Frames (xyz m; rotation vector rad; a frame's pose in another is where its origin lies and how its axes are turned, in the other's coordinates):
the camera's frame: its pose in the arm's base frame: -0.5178 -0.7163 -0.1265 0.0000 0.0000 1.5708
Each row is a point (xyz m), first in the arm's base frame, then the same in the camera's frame.
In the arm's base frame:
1: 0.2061 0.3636 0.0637
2: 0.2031 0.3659 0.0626
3: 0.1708 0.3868 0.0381
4: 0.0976 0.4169 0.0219
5: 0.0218 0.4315 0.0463
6: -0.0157 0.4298 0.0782
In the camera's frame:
1: 1.0799 -0.7239 0.1902
2: 1.0822 -0.7209 0.1891
3: 1.1031 -0.6886 0.1646
4: 1.1332 -0.6154 0.1484
5: 1.1478 -0.5396 0.1728
6: 1.1461 -0.5021 0.2047

